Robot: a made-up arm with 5 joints.
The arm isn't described. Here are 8 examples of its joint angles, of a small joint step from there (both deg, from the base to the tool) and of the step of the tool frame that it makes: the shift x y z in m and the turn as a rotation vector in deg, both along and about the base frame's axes.
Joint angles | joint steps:
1: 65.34 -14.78 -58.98 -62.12 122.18 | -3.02 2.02 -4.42 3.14 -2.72
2: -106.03 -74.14 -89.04 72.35 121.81 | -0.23 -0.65 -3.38 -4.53 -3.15
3: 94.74 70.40 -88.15 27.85 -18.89 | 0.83 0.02 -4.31 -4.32 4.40
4: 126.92 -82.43 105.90 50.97 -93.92 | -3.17 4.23 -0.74 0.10 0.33
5: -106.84 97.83 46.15 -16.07 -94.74 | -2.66 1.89 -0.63 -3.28 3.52
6: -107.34 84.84 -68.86 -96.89 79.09 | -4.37 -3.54 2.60 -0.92 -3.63
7: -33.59 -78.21 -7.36 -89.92 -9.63 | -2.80 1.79 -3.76 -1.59 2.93
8: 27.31 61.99 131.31 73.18 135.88 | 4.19 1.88 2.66 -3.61 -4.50
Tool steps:
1: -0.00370 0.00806 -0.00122 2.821 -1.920 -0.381
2: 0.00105 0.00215 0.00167 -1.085 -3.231 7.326
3: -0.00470 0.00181 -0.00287 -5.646 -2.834 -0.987
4: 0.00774 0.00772 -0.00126 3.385 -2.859 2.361
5: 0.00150 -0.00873 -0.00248 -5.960 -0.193 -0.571
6: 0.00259 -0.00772 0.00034 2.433 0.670 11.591
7: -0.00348 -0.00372 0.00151 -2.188 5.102 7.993
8: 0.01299 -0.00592 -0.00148 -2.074 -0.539 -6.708
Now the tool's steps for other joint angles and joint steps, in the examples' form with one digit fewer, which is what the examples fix.
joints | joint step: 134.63 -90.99 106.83 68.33 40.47 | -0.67 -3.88 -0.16 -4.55 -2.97
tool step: -0.0008 -0.0048 -0.0030 -5.68 0.05 5.22
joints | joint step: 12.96 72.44 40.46 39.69 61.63 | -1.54 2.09 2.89 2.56 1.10
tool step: -0.0034 0.0010 0.0003 0.94 0.65 5.26
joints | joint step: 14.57 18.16 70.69 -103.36 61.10 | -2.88 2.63 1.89 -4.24 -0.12
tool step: -0.0067 0.0009 -0.0037 -1.76 4.75 -1.00
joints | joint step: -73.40 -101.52 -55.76 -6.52 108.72 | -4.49 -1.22 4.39 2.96 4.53
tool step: -0.0024 -0.0125 -0.0021 7.66 -0.59 3.41
